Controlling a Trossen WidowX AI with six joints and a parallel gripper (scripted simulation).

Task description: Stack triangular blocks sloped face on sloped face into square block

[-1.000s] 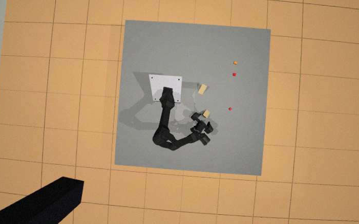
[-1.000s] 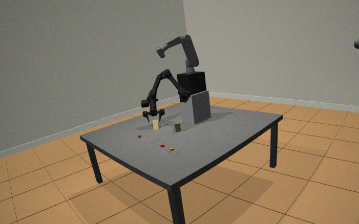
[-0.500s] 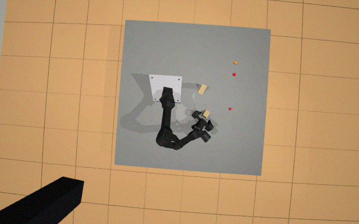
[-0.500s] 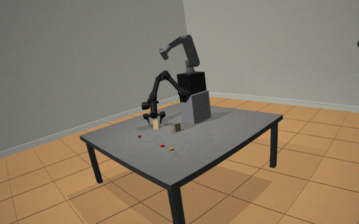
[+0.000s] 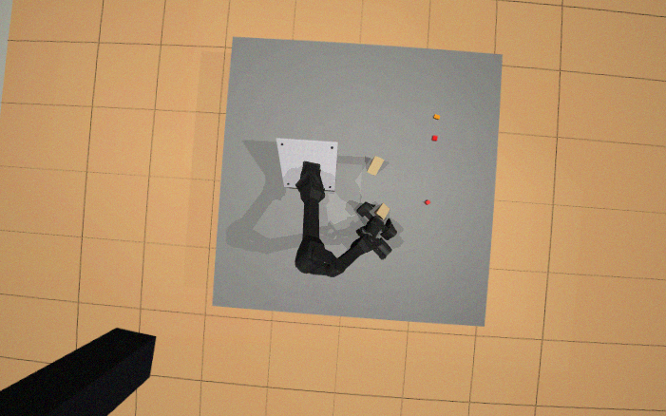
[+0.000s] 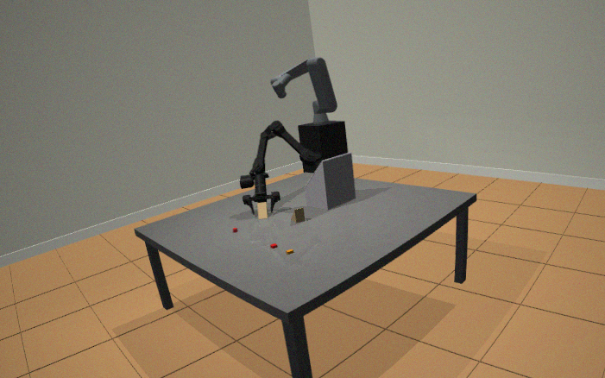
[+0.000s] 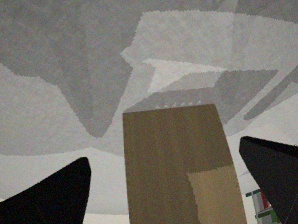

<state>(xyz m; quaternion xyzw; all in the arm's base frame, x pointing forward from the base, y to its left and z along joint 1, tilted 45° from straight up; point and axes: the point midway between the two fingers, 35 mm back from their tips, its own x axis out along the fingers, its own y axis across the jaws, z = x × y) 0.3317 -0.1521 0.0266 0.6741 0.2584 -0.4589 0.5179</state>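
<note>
Right now my gripper tip is 1 cm past the tan triangular block and 1 cm to the left of it. From my gripper tip the other things lie so: orange cube 18 cm ahead, 49 cm to the left, 1 cm below.
</note>
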